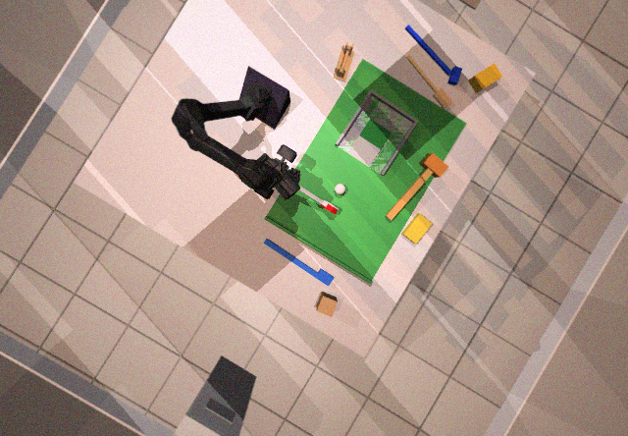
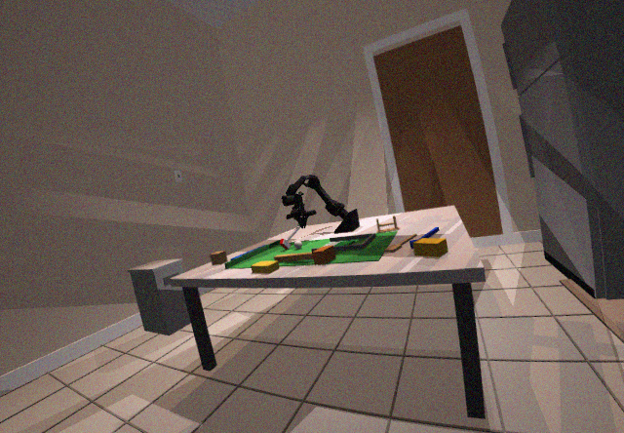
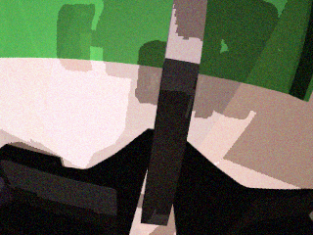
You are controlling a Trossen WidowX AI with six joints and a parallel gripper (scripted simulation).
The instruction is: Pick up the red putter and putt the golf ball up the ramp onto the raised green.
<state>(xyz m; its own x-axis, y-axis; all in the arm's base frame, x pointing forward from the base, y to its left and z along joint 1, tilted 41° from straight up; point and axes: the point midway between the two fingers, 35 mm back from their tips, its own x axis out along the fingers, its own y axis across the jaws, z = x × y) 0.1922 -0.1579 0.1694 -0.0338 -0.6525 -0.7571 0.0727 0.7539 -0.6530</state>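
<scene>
Right now my gripper tip is 120 mm short of the red putter and 10 mm above it. From my gripper tip the other things lie so: wooden rack: 10 mm ahead, 500 mm to the left, 40 mm below; then white golf ball: 230 mm ahead, 70 mm to the left, 50 mm below; then green mat: 290 mm ahead, 180 mm to the left, 70 mm below.
</scene>
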